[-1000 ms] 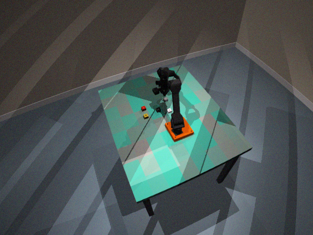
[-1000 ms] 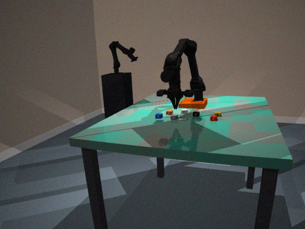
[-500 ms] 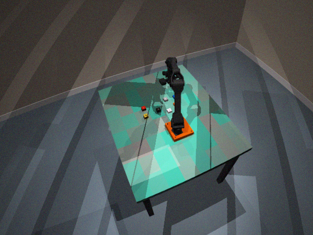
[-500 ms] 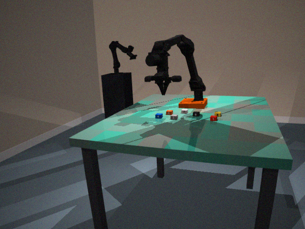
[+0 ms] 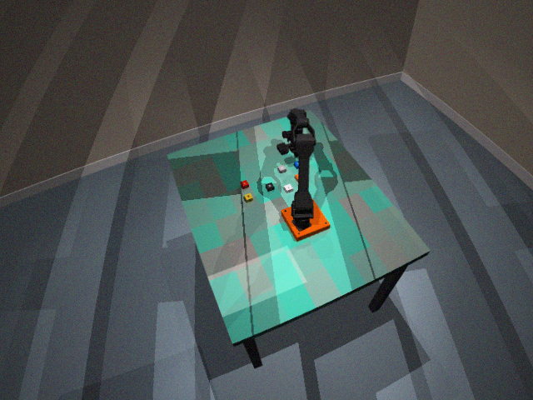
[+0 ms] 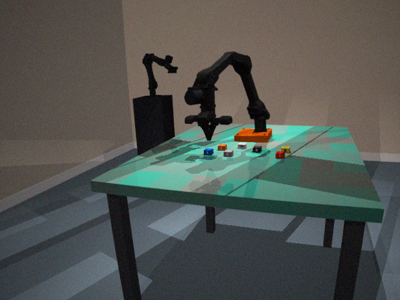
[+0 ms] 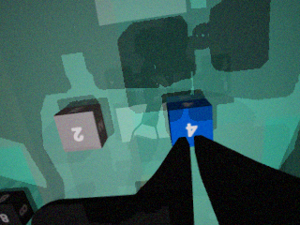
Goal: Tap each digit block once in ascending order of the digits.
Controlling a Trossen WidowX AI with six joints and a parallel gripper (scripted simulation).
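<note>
Right now the blue block is 1 cm behind my gripper tip, 1 cm to the right of it and 5 cm below it. Also, from my gripper tip: orange block (9 cm behind, 4 cm to the left, 5 cm below); white block (12 cm behind, 12 cm to the left, 5 cm below); grey block (1 cm ahead, 8 cm to the left, 5 cm below).
</note>
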